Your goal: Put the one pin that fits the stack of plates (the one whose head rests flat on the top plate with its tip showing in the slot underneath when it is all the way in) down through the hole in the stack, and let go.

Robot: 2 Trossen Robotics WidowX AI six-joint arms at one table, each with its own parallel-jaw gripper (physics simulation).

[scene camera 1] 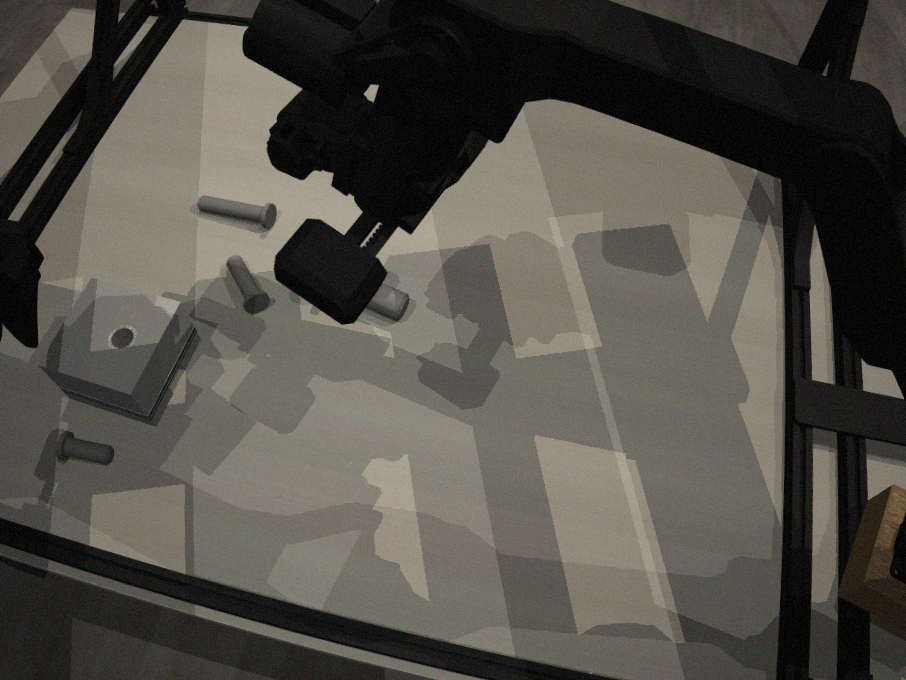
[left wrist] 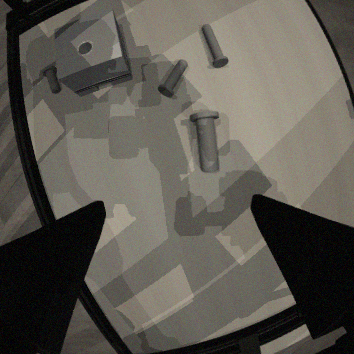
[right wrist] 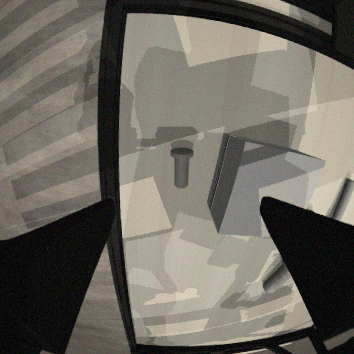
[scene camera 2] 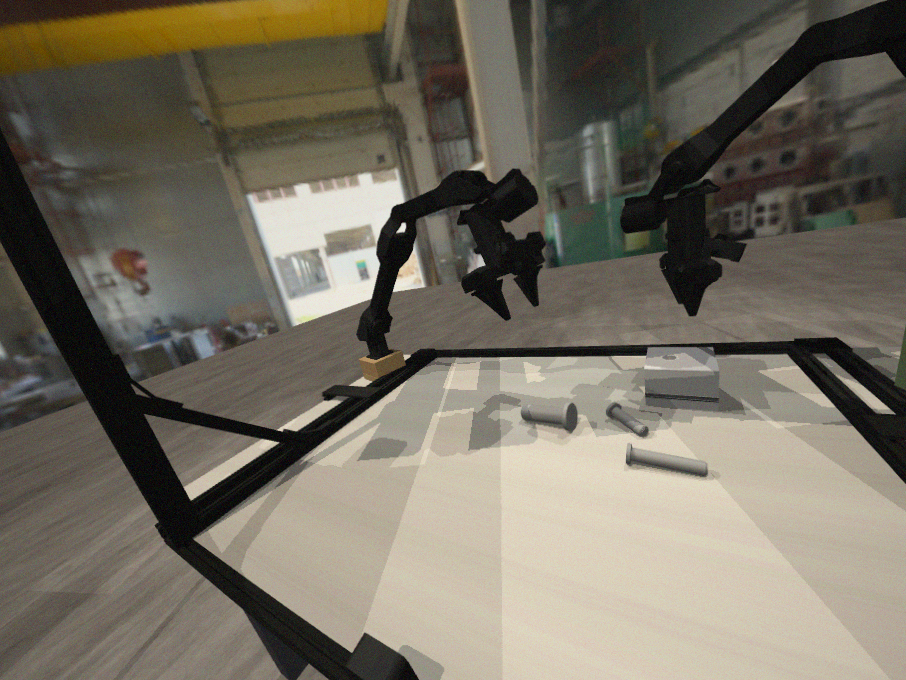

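The grey plate stack lies on the table, its hole empty. A short pin lies beside the stack. A medium pin, a long slim pin and a thick pin lie apart. My left gripper is open and empty, above the table near the thick pin. My right gripper is open and empty, high near the stack; its finger covers the hole in the right wrist view.
A black frame edges the table. The left arm reaches across the top of scene camera 1 and partly covers the thick pin. A wooden block sits under the left arm's base, outside the frame.
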